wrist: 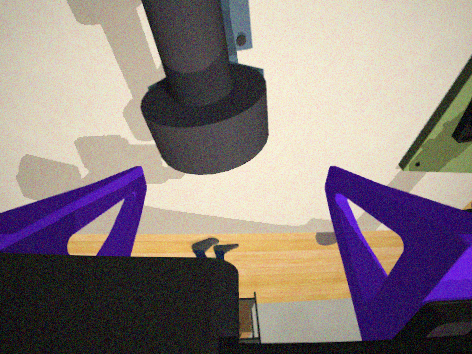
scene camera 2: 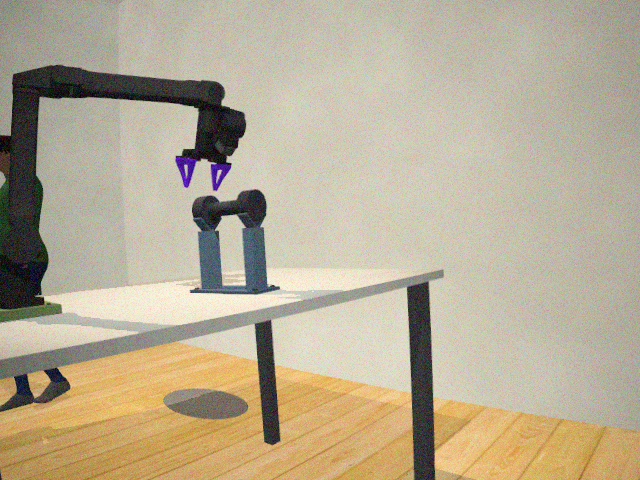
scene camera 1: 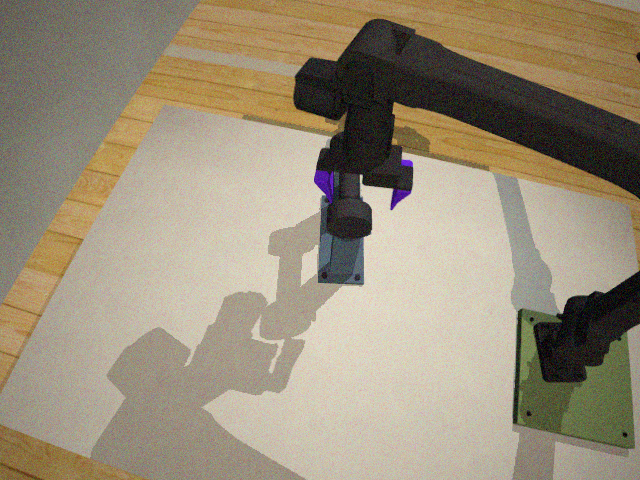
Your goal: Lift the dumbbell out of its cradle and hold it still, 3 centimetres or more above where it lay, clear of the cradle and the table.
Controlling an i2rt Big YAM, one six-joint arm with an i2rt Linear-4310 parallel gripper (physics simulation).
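Places are measured from the arm's base along level axes (x up, y ahead, z left), in millimetres.
Pixels of known places: gripper, fingertip midpoint: (wrist: 235,176) (scene camera 2: 201,189) (scene camera 1: 361,203); arm's base, link origin: (scene camera 2: 14,305) (scene camera 1: 557,352).
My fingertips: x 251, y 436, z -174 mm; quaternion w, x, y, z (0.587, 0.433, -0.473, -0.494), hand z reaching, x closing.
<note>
Ahead of a thing's pixels: the offset from my fingertips to its top centre. Level surfaces: height alone.
A dark grey dumbbell @(dx -18, dy +14, dz -80 mm) (scene camera 1: 349,219) (scene camera 2: 227,208) (wrist: 210,135) lies level on the cradle, with a round weight at each end. The blue-grey cradle @(dx -76, dy +14, dz -80 mm) (scene camera 1: 341,258) (scene camera 2: 254,258) (wrist: 241,20) has two upright posts on a flat base and holds the dumbbell well above the table. My gripper (scene camera 1: 361,205) (scene camera 2: 201,188) (wrist: 235,176) is open and empty, its purple fingers pointing down. In scene camera 2 its fingertips are a little above the dumbbell, near the weight on the arm-base side. In the wrist view the handle runs up the picture, left of the middle between the fingers, and its far end is cut off.
The arm's green base plate (scene camera 1: 594,413) (scene camera 2: 36,311) (wrist: 445,155) is on the pale table @(dx -273 mm) (scene camera 1: 439,361) (scene camera 2: 356,276). A person in green (scene camera 2: 40,222) stands behind the arm. The arm reaches in above the table.
</note>
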